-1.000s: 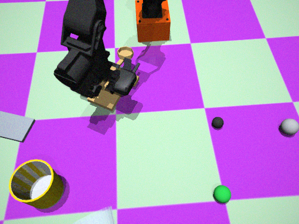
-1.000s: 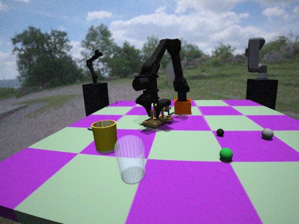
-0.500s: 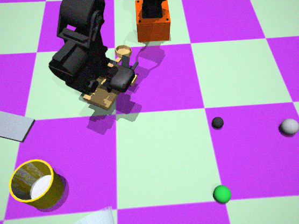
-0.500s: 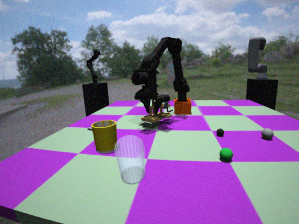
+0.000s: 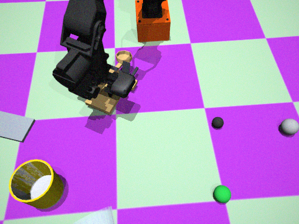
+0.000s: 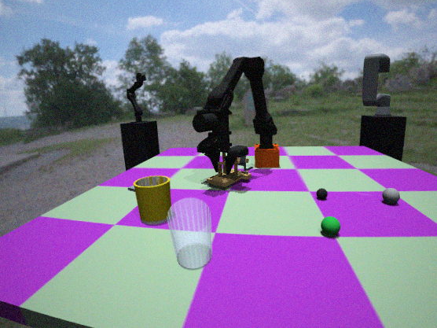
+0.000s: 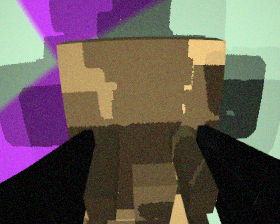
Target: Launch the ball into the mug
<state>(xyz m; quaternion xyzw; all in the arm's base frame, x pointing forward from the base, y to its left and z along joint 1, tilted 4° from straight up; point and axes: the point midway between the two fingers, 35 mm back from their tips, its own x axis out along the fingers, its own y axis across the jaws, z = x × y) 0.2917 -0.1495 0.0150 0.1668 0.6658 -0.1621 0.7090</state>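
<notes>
The black ball lies 90 mm ahead of my gripper tip, 320 mm to the left of it and 30 mm below it. Also, from my gripper tip: yellow mug 260 mm ahead, 130 mm to the right, 20 mm below; grey slab 70 mm ahead, 260 mm to the right, 40 mm below; wooden catapult 60 mm behind, 50 mm to the left, 20 mm above.
</notes>
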